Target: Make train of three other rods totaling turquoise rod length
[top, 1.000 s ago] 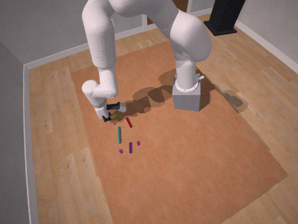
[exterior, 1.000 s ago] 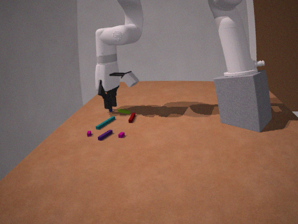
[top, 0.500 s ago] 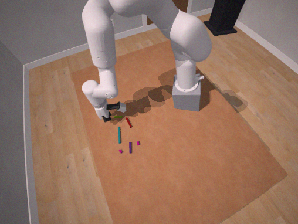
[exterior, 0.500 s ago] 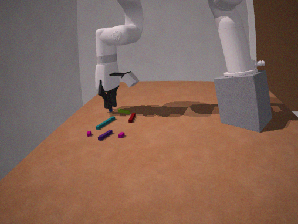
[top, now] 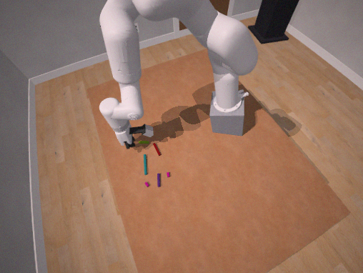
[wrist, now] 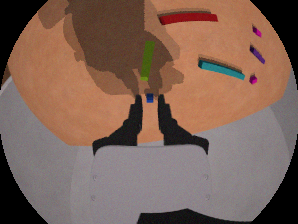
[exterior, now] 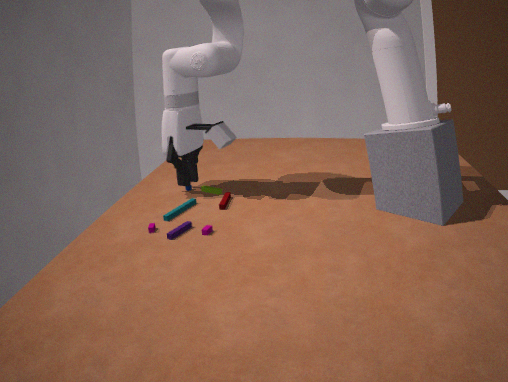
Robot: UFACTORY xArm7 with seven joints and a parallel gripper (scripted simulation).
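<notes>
The blue rod is 30 mm below my hand. Also, from my hand: lime rod (60 mm behind, 30 mm below); then turquoise rod (120 mm to the left, 50 mm behind, 30 mm below); then red rod (110 mm behind, 60 mm to the left, 30 mm below).
</notes>
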